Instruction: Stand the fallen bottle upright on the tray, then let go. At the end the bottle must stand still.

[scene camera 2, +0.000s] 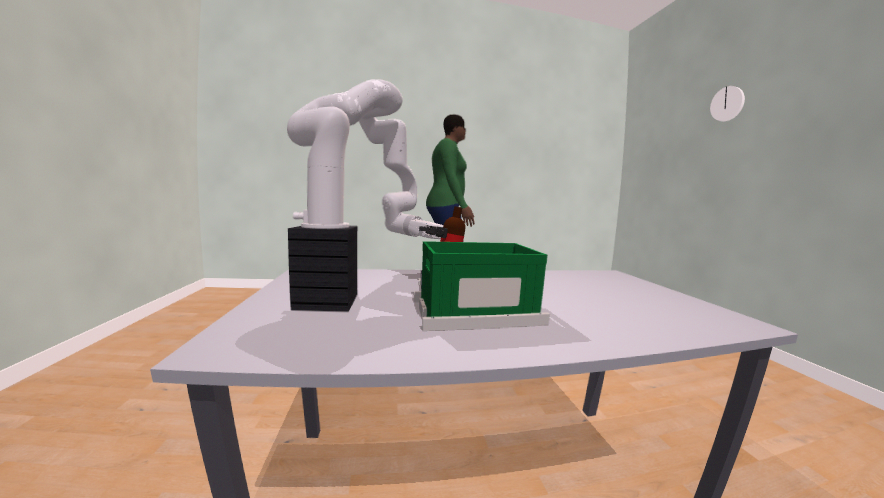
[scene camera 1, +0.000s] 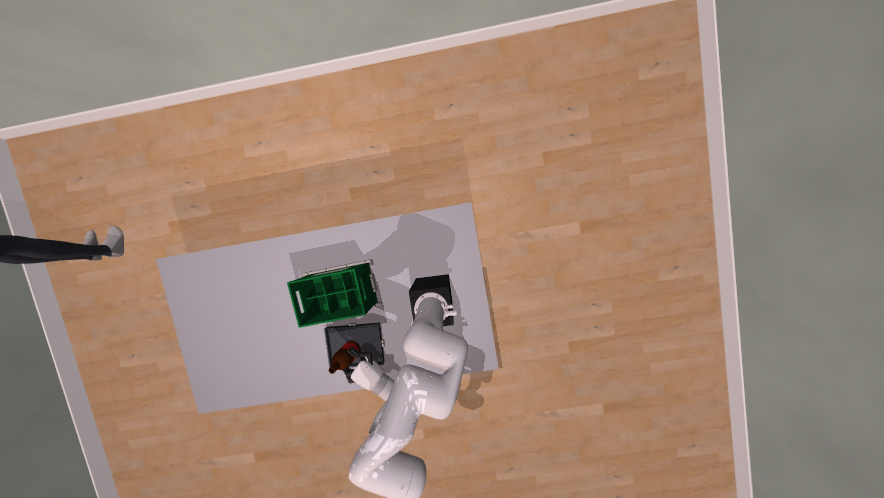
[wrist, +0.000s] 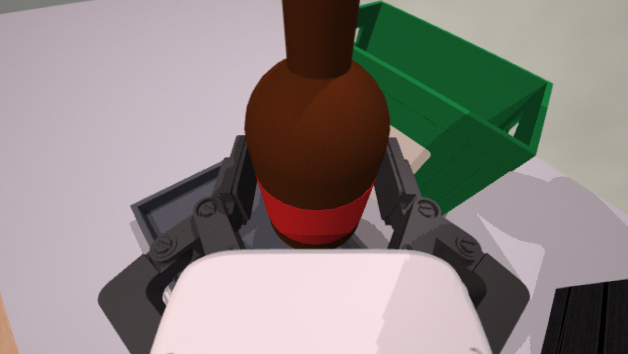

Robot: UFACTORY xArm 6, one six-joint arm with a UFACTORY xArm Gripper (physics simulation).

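Pixels of known places: gripper, fingertip midpoint: (scene camera 2: pixel 453 234) (scene camera 1: pixel 344 356) (wrist: pixel 316 153); arm's base, link origin: (scene camera 2: pixel 325 226) (scene camera 1: pixel 431 308).
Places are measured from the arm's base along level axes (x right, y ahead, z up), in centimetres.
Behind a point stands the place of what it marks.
Note:
The brown bottle with a red label (scene camera 1: pixel 344 356) @(x -16.2, y 34.2, z 1.3 cm) (scene camera 2: pixel 454 225) @(x -15.0, y 36.0, z 0.4 cm) (wrist: pixel 318 125) @(x -20.4, y 34.6, z 1.9 cm) is nearly upright, neck up, with a slight lean in scene camera 2. My gripper (scene camera 1: pixel 353 352) @(x -18.2, y 36.2, z -2.8 cm) (scene camera 2: pixel 442 231) @(x -18.2, y 36.2, z -2.8 cm) (wrist: pixel 316 153) @(x -18.2, y 36.2, z -2.8 cm) is shut on the bottle's body, one finger on each side, reaching in from the side. The dark grey tray (scene camera 1: pixel 373 335) @(x -17.8, y 29.6, z -20.3 cm) (wrist: pixel 185 206) @(x -26.8, y 48.5, z -20.3 cm) lies below the bottle; in scene camera 2 the crate hides it. The bottle seems to be held above the tray, but its base is hidden, so the gap cannot be told.
A green crate with compartments (scene camera 1: pixel 369 287) @(x 6.1, y 27.4, z -14.8 cm) (scene camera 2: pixel 488 266) @(x 14.6, y 41.4, z -6.2 cm) (wrist: pixel 440 125) @(x -3.1, y 33.7, z -5.5 cm) stands beside the tray. The black pedestal (scene camera 1: pixel 431 284) @(x 7.7, y -0.2, z -6.0 cm) (scene camera 2: pixel 321 269) @(x 7.7, y 1.3, z -9.9 cm) (wrist: pixel 590 320) @(x 1.7, y 7.6, z -16.0 cm) carries the arm on the grey table (scene camera 1: pixel 241 321) @(x -7.5, y 91.4, z -20.8 cm) (scene camera 2: pixel 649 321) @(x 12.2, y 87.9, z -20.8 cm). A person in green (scene camera 2: pixel 446 173) stands behind the table.

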